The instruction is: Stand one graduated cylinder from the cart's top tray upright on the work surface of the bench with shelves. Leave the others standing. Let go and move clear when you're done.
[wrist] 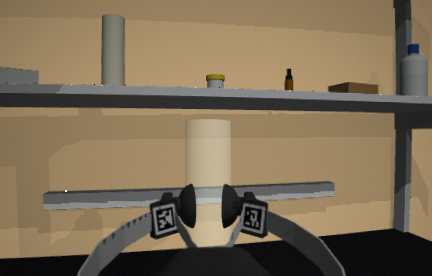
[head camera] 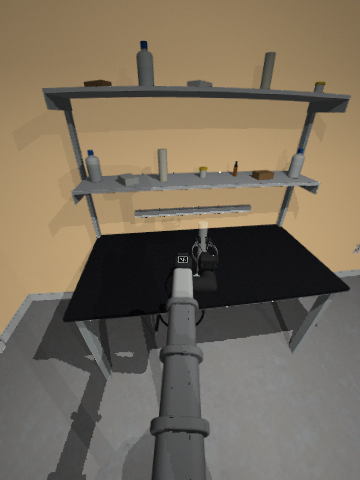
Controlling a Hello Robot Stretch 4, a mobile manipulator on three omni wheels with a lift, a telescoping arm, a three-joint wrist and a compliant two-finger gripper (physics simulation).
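Places are measured from the robot's base along level axes (x back, y right, z up), in centimetres.
Pixels of known places: end effector, tool point: (wrist: pixel 208 204) (head camera: pixel 202 239).
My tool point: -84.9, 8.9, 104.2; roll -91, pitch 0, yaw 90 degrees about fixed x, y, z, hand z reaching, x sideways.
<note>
For each thing: its middle in the pictures, then the offset to it from my tool point, as dx, dy, dz. "pt": a spot on its surface instead. Level surfaces: height alone.
- black work surface, its level: dz -30.7
- grey rail, surface spot: (wrist: pixel 100 199) pt -55.3, -29.7, -13.2
- tall cylinder, body centre: (wrist: pixel 113 55) (head camera: pixel 162 165) -42.3, -21.6, +23.9
A pale, see-through graduated cylinder (head camera: pixel 203 231) (wrist: pixel 208 152) stands upright between the two finger pads of my gripper (head camera: pixel 204 246) (wrist: pixel 208 205), which is shut on it. Its upper part rises above the fingers. Its lower part is mostly hidden behind the gripper and wrist in both views; a small light edge shows below the gripper in the head view. The gripper is over the middle of the black work surface (head camera: pixel 265 260) (wrist: pixel 370 252) of the bench with shelves. Whether the cylinder's base touches the surface cannot be told. The cart does not show.
A grey rail (head camera: pixel 150 213) (wrist: pixel 100 199) runs behind the cylinder. Above it, the lower shelf (head camera: pixel 215 182) (wrist: pixel 260 100) holds bottles, boxes, a jar and a tall cylinder (head camera: pixel 162 165) (wrist: pixel 113 50). The upper shelf (head camera: pixel 225 93) holds similar things. Posts stand at both sides.
</note>
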